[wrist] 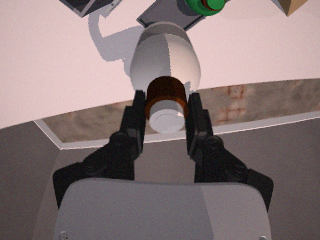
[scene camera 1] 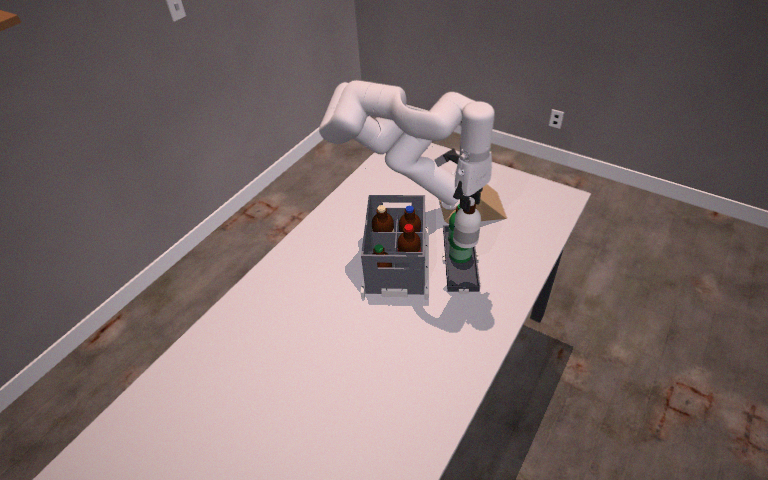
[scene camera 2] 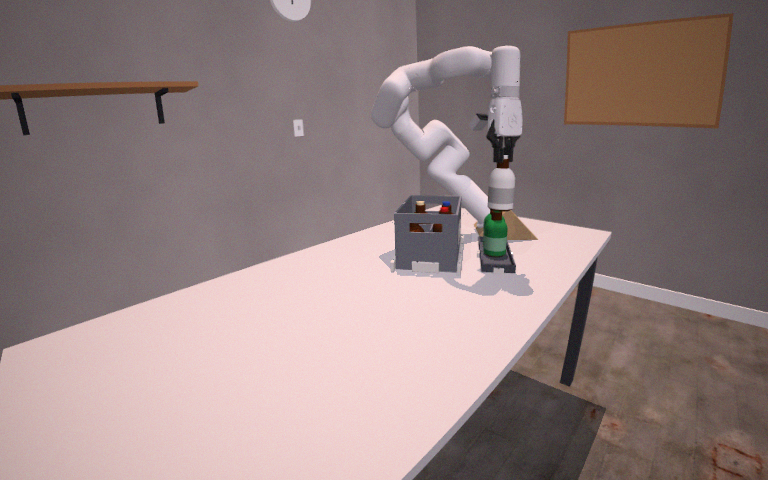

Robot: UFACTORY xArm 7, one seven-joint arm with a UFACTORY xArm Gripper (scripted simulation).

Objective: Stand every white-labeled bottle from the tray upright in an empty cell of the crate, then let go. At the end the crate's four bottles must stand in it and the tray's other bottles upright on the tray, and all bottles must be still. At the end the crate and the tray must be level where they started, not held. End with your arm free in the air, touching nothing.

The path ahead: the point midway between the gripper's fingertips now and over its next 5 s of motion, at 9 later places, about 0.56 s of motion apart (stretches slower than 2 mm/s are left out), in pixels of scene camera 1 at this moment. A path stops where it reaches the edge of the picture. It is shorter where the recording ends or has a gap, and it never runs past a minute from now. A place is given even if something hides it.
My gripper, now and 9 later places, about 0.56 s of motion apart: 469, 205; 468, 205; 465, 204; 459, 204; 452, 202; 443, 200; 431, 198; 419, 195; 407, 193; 396, 191
